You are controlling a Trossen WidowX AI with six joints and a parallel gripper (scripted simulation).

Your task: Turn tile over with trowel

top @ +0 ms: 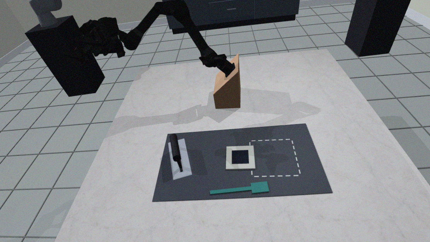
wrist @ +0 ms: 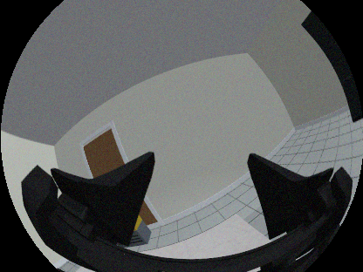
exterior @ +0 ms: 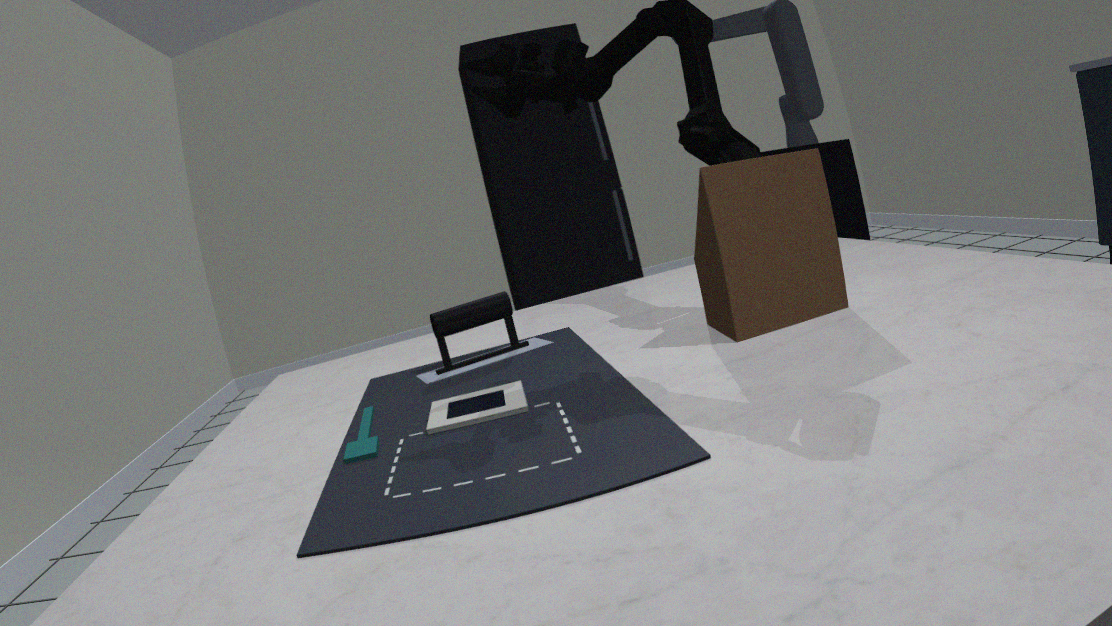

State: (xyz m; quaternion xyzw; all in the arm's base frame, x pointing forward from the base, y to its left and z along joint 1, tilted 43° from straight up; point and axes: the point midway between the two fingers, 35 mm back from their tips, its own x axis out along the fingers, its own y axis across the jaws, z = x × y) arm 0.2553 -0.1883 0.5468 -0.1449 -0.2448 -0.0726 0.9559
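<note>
Right now my gripper tip is 13 cm short of the trowel, 26 cm to the right of it and 45 cm above it. From my gripper tip the other things lie so: dark mat (15 cm ahead, 50 cm to the left, 51 cm below); then tile (15 cm ahead, 51 cm to the left, 48 cm below); then teal flat tool (29 cm ahead, 51 cm to the left, 48 cm below).
</note>
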